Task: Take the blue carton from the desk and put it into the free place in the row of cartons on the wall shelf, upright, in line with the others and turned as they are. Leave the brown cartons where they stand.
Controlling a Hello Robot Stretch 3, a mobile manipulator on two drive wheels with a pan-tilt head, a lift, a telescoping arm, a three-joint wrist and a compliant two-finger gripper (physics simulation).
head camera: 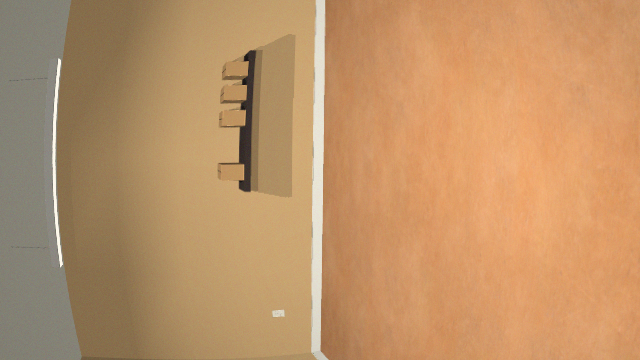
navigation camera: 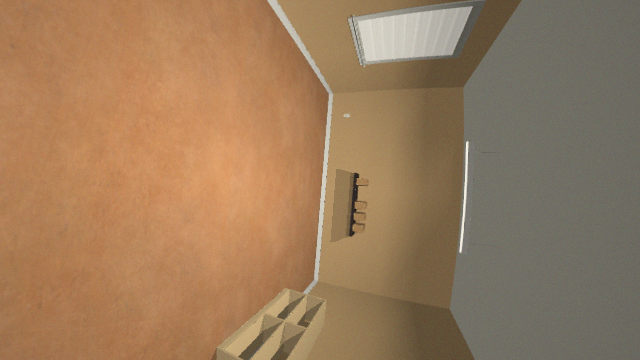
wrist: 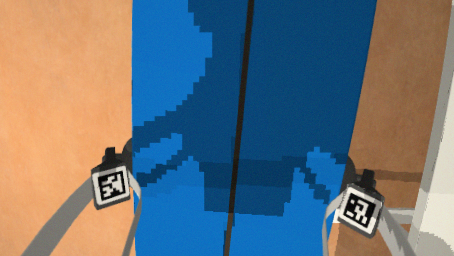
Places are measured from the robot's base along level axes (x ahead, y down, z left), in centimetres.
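Pixels of known places: gripper, fingertip midpoint: [wrist: 236,161].
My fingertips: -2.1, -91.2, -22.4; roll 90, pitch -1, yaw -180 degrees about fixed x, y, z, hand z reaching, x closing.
Observation:
Behind a point stands the place of what it marks, as x, y, z.
My gripper [wrist: 236,161] @(-2.1, -91.2, -22.4) is shut on the blue carton [wrist: 300,75] @(-5.1, -96.0, -29.0) in the wrist view, one fingertip against each side, with a dark seam running along the carton's face. Neither gripper nor blue carton shows in the head or navigation view. The wall shelf [head camera: 245,145] @(335.1, -70.5, 5.0) [navigation camera: 355,193] @(336.2, -71.1, 3.9) is dark and appears sideways, some way off. Three brown cartons stand close together on it, the one nearest the gap being a brown carton [head camera: 232,118] @(335.9, -81.4, -15.4) [navigation camera: 360,205] @(335.8, -81.3, -15.6). A lone brown carton [head camera: 231,171] @(335.2, -81.1, 24.1) [navigation camera: 362,182] @(335.2, -81.7, 23.6) stands beyond the gap, near the shelf's other end. Part of the white desk [wrist: 440,150] @(-34.6, -72.0, -19.2) shows at right.
A pale open-fronted shelf unit [navigation camera: 314,334] @(206.3, -61.0, -161.2) stands by the side wall at the bottom of the navigation view. A window [navigation camera: 410,35] @(224.6, -144.2, 198.2) is in the opposite wall. A small white wall plate [head camera: 278,313] @(358.0, -40.1, 152.4) [navigation camera: 346,115] @(358.0, -39.4, 152.6) and a long ceiling light [head camera: 56,150] [navigation camera: 464,200] also show.

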